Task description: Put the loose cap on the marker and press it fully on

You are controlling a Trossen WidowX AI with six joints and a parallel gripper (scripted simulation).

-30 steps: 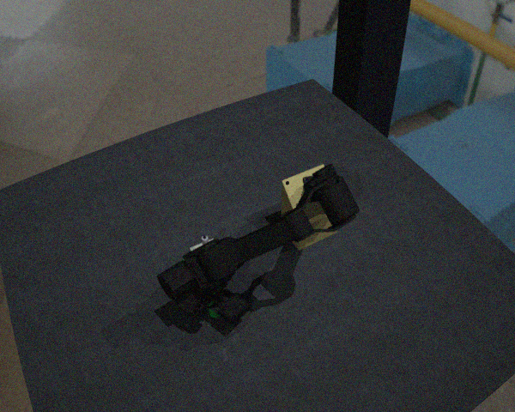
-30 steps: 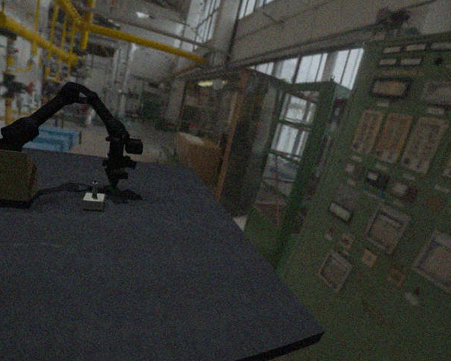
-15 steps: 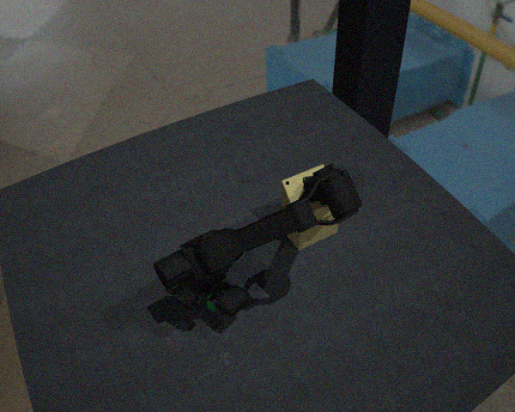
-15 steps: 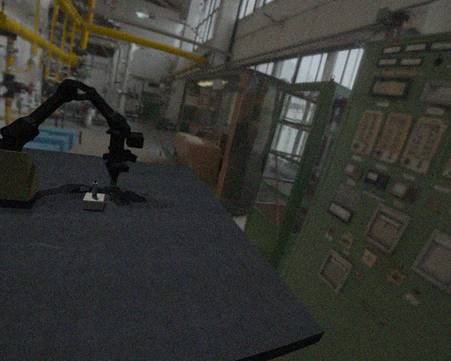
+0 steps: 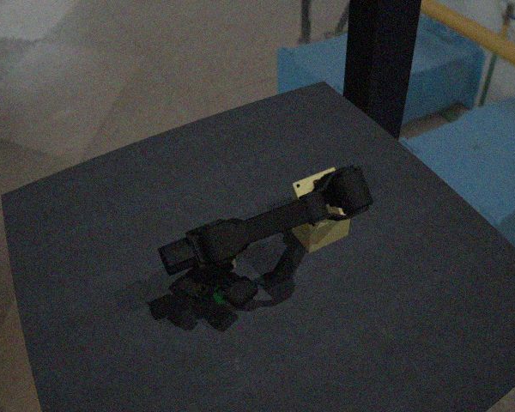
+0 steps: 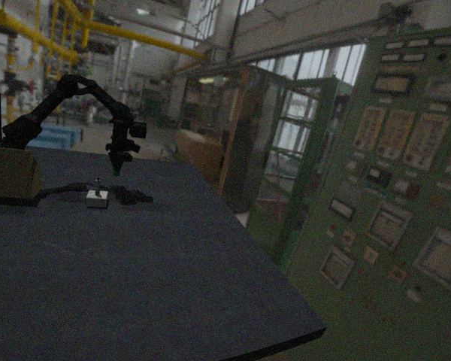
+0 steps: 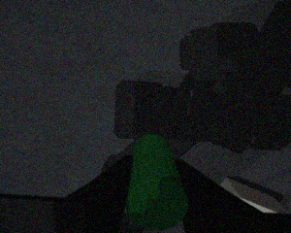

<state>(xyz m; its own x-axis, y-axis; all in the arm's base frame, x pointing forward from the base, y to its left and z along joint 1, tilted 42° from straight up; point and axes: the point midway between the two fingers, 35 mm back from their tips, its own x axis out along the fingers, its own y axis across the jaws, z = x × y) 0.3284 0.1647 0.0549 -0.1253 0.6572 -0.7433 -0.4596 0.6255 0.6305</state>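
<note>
The white holder block is 150 mm to the right of my gripper tip, 60 mm below it and 30 mm behind it. The rest, counted from my gripper tip: green cap: 10 mm above.
</note>
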